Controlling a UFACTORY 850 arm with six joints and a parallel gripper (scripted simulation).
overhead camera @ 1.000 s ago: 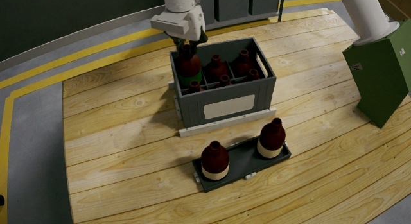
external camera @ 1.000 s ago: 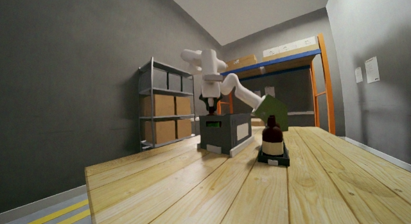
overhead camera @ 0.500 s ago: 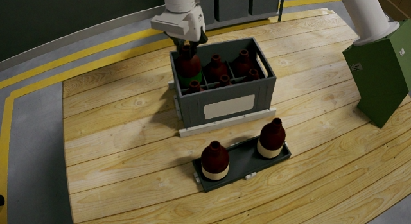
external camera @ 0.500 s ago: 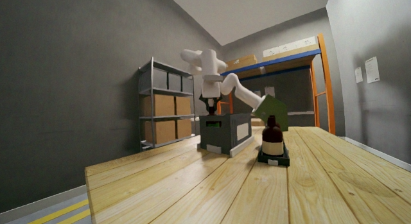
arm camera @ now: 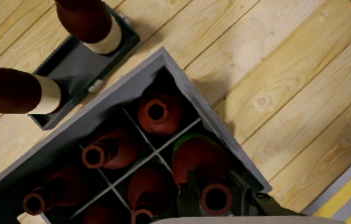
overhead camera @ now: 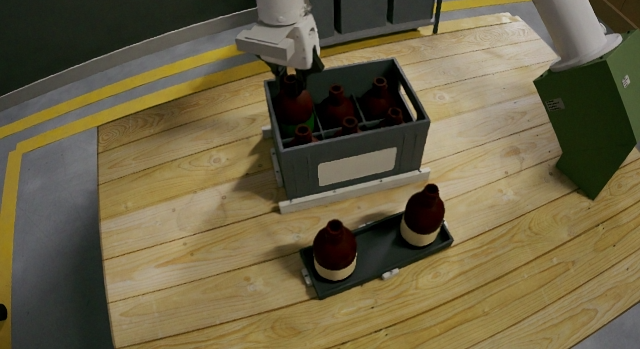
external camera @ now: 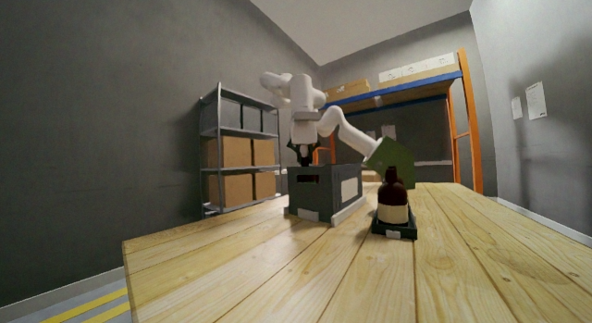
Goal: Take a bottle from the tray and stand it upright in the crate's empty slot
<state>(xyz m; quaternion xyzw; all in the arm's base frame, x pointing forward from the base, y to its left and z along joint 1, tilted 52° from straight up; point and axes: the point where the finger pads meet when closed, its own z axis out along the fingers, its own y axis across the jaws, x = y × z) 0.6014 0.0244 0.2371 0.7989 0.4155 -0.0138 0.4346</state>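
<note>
Right now the bottle is 70 mm below my hand. Round my hand: crate 80 mm behind, 50 mm to the left, 120 mm below; dark tray 60 mm behind, 290 mm to the left, 190 mm below.
</note>
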